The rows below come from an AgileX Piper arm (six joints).
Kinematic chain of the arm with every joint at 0, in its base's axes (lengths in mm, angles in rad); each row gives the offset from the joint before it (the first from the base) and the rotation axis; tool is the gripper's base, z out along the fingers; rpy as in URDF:
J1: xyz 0 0 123 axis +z
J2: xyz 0 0 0 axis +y
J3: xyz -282.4 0 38.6 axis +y
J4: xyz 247.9 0 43.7 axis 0.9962 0 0.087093
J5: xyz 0 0 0 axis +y
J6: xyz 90.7 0 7.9 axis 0.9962 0 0.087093
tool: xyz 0 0 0 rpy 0 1.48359 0
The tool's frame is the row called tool.
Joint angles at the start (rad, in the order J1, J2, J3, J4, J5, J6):
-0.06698, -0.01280, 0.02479, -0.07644, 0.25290, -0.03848
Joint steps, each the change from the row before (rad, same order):
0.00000, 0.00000, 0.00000, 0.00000, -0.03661, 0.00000
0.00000, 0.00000, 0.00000, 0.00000, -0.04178, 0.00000
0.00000, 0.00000, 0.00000, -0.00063, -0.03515, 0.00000
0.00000, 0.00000, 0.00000, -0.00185, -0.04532, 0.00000
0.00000, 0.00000, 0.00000, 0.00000, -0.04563, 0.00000
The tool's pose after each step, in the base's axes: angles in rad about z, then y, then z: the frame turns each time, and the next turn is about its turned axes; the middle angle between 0 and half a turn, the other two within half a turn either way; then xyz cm. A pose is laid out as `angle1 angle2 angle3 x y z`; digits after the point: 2 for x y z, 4 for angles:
-0.0835 1.7112 -0.1155 5.54 -0.52 18.59
-0.0803 1.6696 -0.1151 5.59 -0.50 18.97
-0.0777 1.6345 -0.1155 5.62 -0.47 19.29
-0.0744 1.5893 -0.1172 5.64 -0.45 19.70
-0.0708 1.5438 -0.1172 5.64 -0.41 20.11

